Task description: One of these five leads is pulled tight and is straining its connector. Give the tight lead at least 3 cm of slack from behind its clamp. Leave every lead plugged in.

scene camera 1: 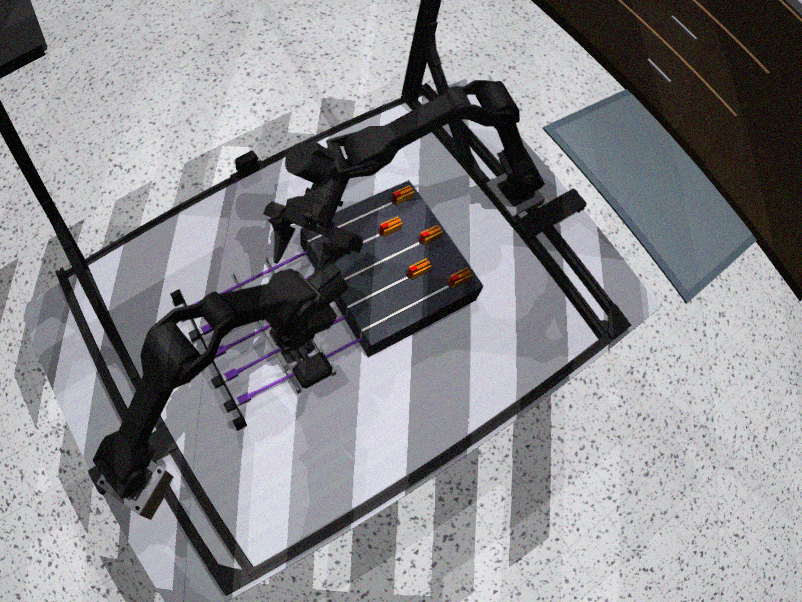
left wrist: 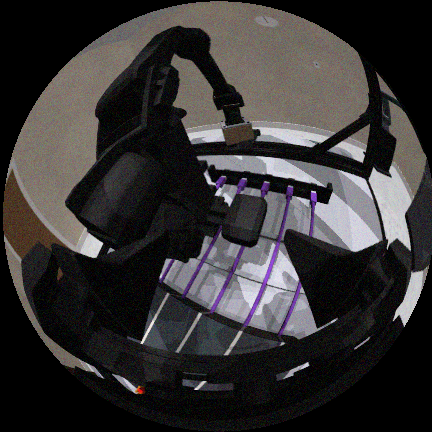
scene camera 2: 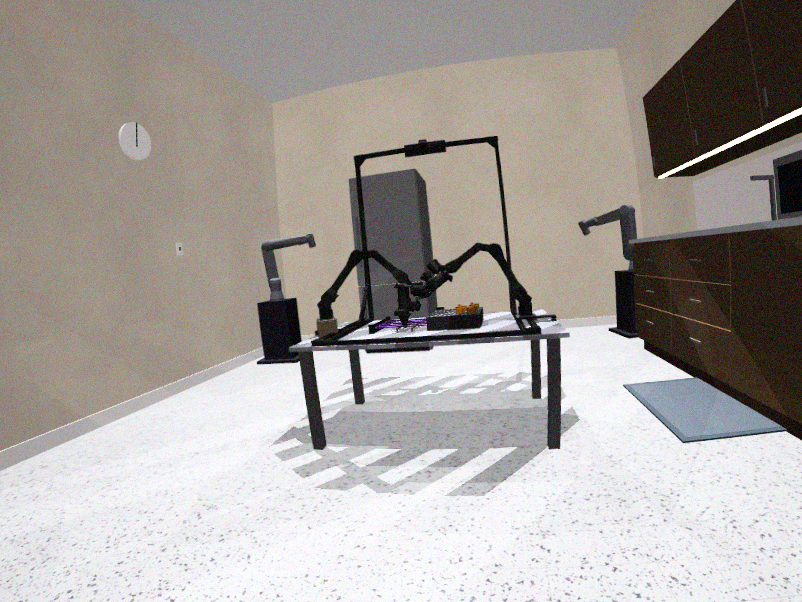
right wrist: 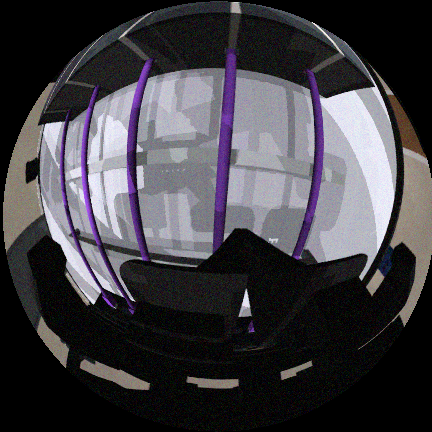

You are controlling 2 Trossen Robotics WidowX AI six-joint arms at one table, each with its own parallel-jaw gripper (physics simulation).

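Where they show: left gripper, fingertip midpoint: (left wrist: 228, 235) (scene camera 2: 417, 297); right gripper, fingertip midpoint: (scene camera 1: 292, 354) (left wrist: 212, 234) (scene camera 2: 405, 327) (right wrist: 239, 234); left arm's base, link origin: (scene camera 1: 516, 190) (scene camera 2: 526, 314); right arm's base, link origin: (scene camera 1: 130, 477) (left wrist: 233, 121) (scene camera 2: 326, 319).
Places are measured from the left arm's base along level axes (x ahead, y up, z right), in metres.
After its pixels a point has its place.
Observation:
Five purple leads (scene camera 1: 252, 363) @[x 0.683, y 0.003, z -0.060 m] (left wrist: 273, 257) @[x 0.585, y 0.002, z 0.042 m] (right wrist: 223, 153) @[x 0.552, y 0.003, z -0.063 m] run side by side from a black connector rail (scene camera 1: 239, 422) @[x 0.763, y 0.020, z -0.151 m] (left wrist: 322, 193) @[x 0.741, y 0.003, z 0.123 m] to a dark block (scene camera 1: 441, 251) (scene camera 2: 454, 319). On the block they go on as white strands to orange clamps (scene camera 1: 390, 225) @[x 0.323, y 0.065, z 0.030 m] (scene camera 2: 467, 308) @[x 0.284, y 0.069, z -0.131 m]. In the right wrist view the lead under the middle looks straight, the others bow. My left gripper (scene camera 1: 309, 241) (left wrist: 228, 235) @[x 0.547, y 0.126, z 0.010 m] is open and empty, above the block's near edge and the leads. My right gripper (scene camera 1: 309, 367) (right wrist: 239, 234) @[x 0.604, y -0.015, z -0.076 m] is shut on nothing, low over the leads between rail and block.
A black frame (scene camera 1: 518, 394) @[x 0.284, y -0.004, z -0.380 m] borders the table top and a gantry post (scene camera 1: 419, 48) @[x 0.061, y 0.178, z 0.339 m] rises at the back. Both arms cross over the leads close to each other. A blue floor mat (scene camera 1: 638, 179) and a dark cabinet (scene camera 1: 650, 54) stand off the table.

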